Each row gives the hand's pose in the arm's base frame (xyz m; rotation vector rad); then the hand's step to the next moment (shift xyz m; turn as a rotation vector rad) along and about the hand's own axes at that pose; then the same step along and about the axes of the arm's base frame.
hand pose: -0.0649 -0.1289 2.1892 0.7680 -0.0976 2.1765
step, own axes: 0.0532 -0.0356 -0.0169 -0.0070 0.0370 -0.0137
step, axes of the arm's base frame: -0.0087 0.0649 0.0095 -0.0300 -0.0252 -0.0084
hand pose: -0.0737 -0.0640 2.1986 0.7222 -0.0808 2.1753
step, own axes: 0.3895 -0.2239 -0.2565 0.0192 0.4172 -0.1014
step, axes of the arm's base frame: -0.1505 0.4924 -0.0506 -0.3617 -0.2322 0.0009
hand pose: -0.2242 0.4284 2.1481 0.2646 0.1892 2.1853
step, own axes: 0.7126 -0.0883 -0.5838 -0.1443 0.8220 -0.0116
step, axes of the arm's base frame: -0.4903 0.6064 -0.4983 -0.5597 -0.5978 0.1616
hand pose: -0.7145 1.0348 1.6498 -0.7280 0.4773 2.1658
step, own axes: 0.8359 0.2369 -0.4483 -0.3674 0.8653 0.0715
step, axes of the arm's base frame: -0.4716 0.0783 -0.8528 -0.5043 -0.7047 0.3715
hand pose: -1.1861 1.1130 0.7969 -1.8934 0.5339 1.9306
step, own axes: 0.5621 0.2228 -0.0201 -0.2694 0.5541 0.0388
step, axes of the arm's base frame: -0.1085 -0.1969 -0.5617 -0.3163 -0.4551 0.2719
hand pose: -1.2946 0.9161 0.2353 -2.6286 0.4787 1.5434
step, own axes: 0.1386 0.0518 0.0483 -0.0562 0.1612 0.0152
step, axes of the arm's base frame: 0.0068 -0.0722 -0.1377 -0.0853 -0.1368 0.0581
